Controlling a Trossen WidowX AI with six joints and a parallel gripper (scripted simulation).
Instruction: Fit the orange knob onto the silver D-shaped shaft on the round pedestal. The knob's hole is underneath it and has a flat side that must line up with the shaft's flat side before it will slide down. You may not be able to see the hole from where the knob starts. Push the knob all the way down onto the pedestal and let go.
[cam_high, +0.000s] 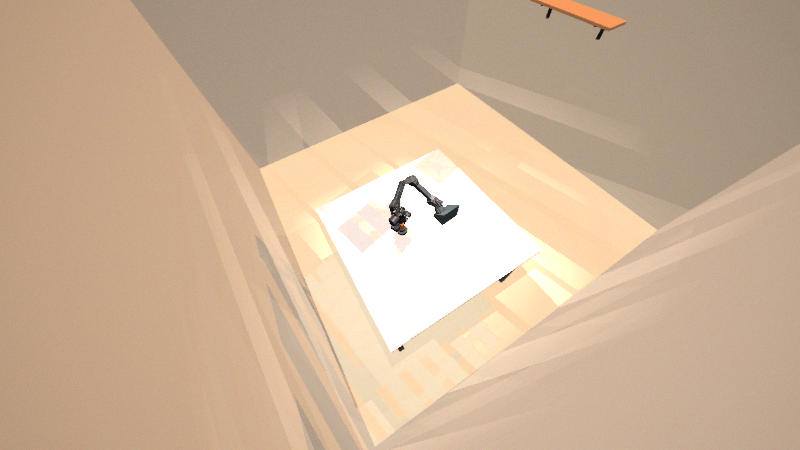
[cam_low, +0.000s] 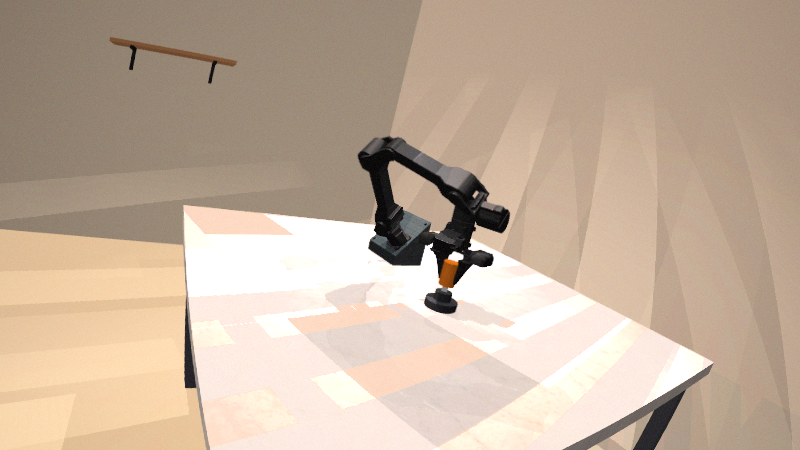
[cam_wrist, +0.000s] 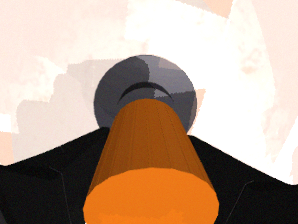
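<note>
Right now my gripper tip is 30 mm below the orange knob. From my gripper tip the other things lie so: round pedestal 40 mm below.
</note>
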